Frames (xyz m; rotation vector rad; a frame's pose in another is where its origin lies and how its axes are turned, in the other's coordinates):
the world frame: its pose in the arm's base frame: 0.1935 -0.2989 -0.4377 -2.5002 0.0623 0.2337
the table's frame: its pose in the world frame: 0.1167 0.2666 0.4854 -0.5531 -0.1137 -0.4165
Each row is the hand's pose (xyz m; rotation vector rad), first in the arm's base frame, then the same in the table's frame.
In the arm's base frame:
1: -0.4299 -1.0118 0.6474 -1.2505 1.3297 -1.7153
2: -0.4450 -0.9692 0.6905 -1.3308 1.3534 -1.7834
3: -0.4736 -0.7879 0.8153 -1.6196 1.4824 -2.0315
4: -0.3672 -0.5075 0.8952 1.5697 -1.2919 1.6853
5: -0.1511 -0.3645 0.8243 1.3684 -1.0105 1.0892
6: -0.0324 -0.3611 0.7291 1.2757 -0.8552 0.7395
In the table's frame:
1: -1.1183 0.2252 -1.5595 0.4753 2.0071 1.3965
2: -1.1195 0.1746 -1.5961 0.3420 1.9940 1.3967
3: -1.0852 -0.0181 -1.7007 -0.1555 1.9076 1.4177
4: -0.8821 -0.2397 -1.7780 -0.9264 1.5697 1.4423
5: -0.6186 -0.2718 -1.7363 -1.5447 1.0087 1.3921
6: -0.4982 -0.2138 -1.6636 -1.7905 0.6123 1.3146

